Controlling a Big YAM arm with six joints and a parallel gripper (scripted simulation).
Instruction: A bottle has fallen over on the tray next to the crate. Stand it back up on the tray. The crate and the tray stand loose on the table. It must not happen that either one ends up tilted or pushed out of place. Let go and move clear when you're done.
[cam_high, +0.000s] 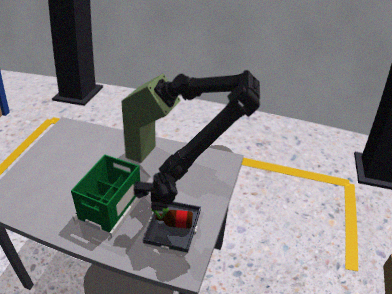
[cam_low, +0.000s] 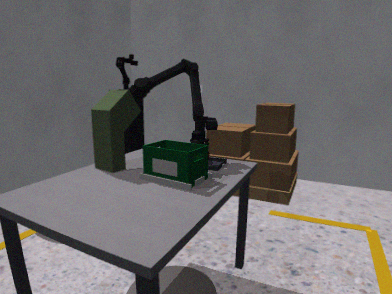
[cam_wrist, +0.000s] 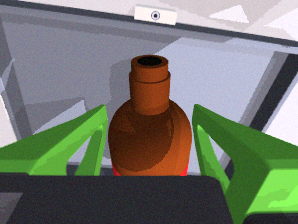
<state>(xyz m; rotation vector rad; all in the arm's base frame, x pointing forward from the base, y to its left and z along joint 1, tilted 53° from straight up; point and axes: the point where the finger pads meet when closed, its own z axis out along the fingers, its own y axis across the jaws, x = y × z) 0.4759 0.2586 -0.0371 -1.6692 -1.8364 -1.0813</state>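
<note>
Right now the brown bottle is 5 cm to the left of my hand, 3 cm below it and 1 cm behind it. Round my hand: green crate 26 cm to the right, 2 cm behind, 1 cm above; dark tray 6 cm below, 5 cm to the left.
</note>
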